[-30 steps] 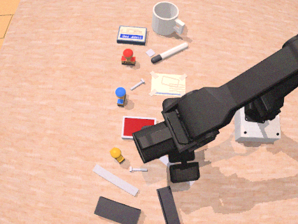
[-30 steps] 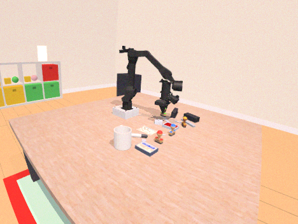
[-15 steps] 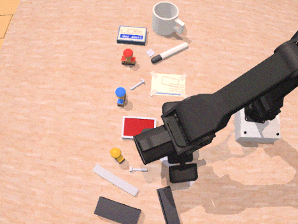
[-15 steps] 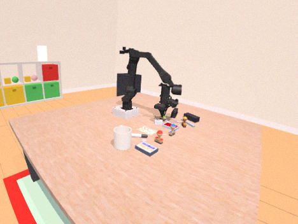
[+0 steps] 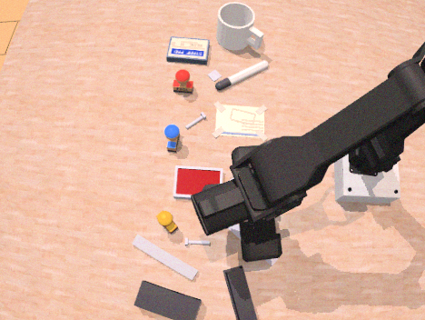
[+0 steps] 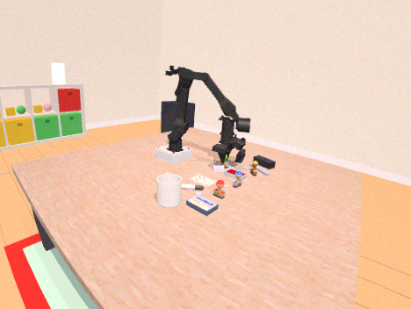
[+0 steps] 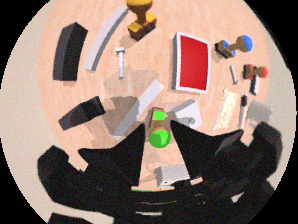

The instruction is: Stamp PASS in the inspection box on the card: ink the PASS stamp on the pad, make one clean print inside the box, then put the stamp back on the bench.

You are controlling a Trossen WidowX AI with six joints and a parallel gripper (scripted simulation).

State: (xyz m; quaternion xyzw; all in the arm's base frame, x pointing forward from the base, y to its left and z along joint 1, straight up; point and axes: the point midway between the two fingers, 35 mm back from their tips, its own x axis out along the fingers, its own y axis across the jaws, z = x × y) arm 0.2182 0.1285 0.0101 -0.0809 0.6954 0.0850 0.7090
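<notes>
Right now my gripper tip is 1 cm above the green-knobbed stamp. Also, from my gripper tip: cream card: 4 cm ahead, 19 cm to the right, 3 cm below; yellow-knobbed stamp: 14 cm ahead, 4 cm to the left, 1 cm below; red ink pad: 10 cm ahead, 5 cm to the right, 2 cm below.
</notes>
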